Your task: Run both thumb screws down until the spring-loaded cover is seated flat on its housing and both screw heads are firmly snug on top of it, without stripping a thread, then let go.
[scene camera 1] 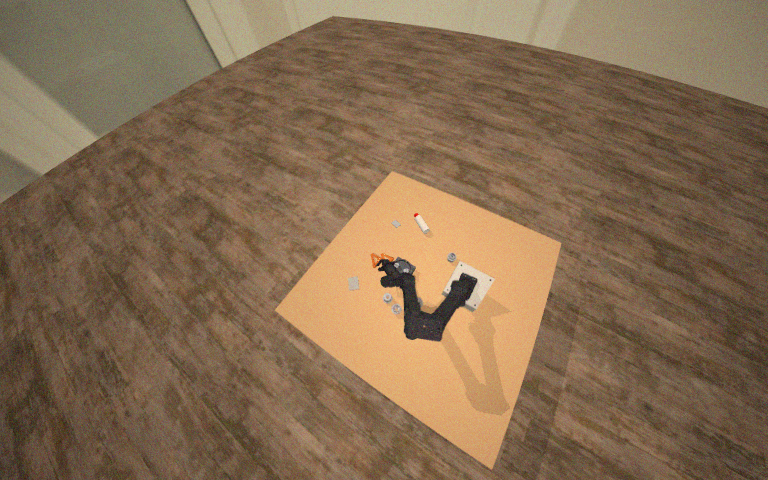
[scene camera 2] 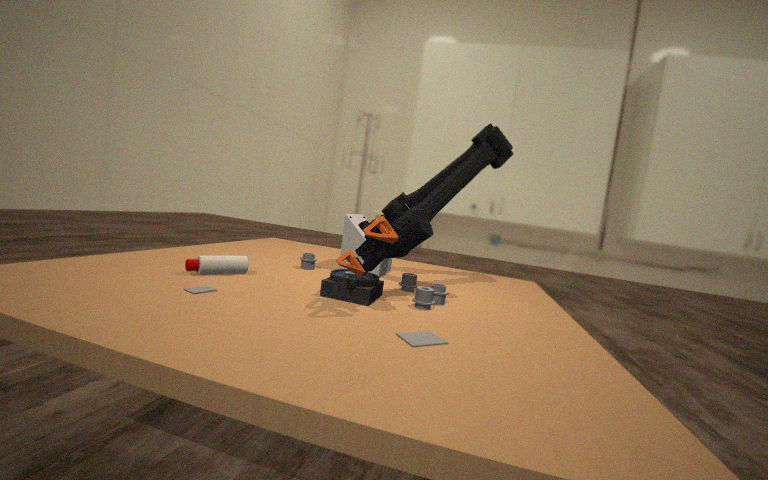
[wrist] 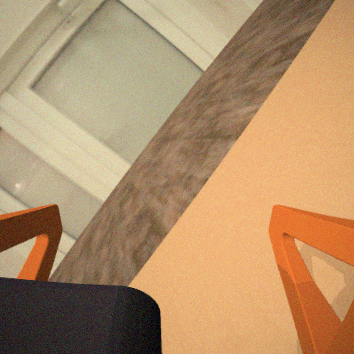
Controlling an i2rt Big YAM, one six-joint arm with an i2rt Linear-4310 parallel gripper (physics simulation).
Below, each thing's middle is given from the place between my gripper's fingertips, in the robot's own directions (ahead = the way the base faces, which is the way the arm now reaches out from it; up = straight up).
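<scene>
I see the white cylinder with red cap (scene camera 2: 203, 265) 380 mm to the right of my hand, 120 mm below it and 110 mm behind it.
</scene>
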